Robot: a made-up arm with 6 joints.
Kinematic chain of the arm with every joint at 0, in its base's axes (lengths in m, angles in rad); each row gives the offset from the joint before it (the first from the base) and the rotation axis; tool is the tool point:
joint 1: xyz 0 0 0.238 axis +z
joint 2: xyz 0 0 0 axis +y
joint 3: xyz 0 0 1.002 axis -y
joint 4: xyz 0 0 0 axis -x
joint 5: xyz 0.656 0 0 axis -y
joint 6: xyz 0 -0.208 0 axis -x
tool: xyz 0 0 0
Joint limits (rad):
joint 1: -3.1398..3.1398
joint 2: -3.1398..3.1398
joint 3: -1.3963..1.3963
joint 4: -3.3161..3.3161
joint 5: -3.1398..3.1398
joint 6: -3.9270..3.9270
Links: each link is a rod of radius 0.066 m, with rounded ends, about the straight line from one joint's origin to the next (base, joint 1, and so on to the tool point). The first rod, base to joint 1, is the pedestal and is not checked.
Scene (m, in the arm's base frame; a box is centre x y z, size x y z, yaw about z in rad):
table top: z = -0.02
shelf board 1: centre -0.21 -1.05 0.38 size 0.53 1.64 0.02 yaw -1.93
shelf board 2: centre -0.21 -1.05 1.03 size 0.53 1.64 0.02 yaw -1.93
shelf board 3: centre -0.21 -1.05 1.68 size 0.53 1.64 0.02 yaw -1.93
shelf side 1: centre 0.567 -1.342 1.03 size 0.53 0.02 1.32 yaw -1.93
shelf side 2: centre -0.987 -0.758 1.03 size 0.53 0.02 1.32 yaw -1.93
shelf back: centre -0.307 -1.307 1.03 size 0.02 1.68 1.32 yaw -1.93
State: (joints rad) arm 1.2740 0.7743 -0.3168 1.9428 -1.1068 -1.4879
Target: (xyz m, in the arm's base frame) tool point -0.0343 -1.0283 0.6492
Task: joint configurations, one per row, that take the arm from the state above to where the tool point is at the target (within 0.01 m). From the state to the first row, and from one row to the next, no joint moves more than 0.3 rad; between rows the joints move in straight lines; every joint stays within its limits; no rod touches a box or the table.
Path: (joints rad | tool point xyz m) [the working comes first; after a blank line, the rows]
Joints at the target: -1.5637 0.5341 -0.4838 1.3696 -1.1068 -1.4879
Straight joint move there: clear.

1: 0.9902 0.7503 -0.3335 1.8855 -1.1068 -1.4879 | 0.5852 1.0094 0.4838
2: 0.7065 0.7263 -0.3502 1.8282 -1.1068 -1.4879 | 0.8432 0.7892 0.5051
3: 0.4227 0.7022 -0.3669 1.7709 -1.1068 -1.4879 | 1.0240 0.5059 0.5258
4: 0.1389 0.6782 -0.3836 1.7135 -1.1068 -1.4879 | 1.1131 0.1855 0.5457
5: -0.1449 0.6542 -0.4003 1.6562 -1.1068 -1.4879 | 1.1047 -0.1433 0.5649
6: -0.4286 0.6302 -0.4170 1.5989 -1.1068 -1.4879 | 1.0016 -0.4512 0.5834
7: -0.7124 0.6062 -0.4337 1.5416 -1.1068 -1.4879 | 0.8151 -0.7121 0.6010
8: -0.9962 0.5822 -0.4504 1.4843 -1.1068 -1.4879 | 0.5638 -0.9039 0.6179
9: -1.2800 0.5581 -0.4671 1.4270 -1.1068 -1.4879 | 0.2716 -1.0116 0.6340
10: -1.5637 0.5341 -0.4838 1.3696 -1.1068 -1.4879 | -0.0343 -1.0283 0.6492

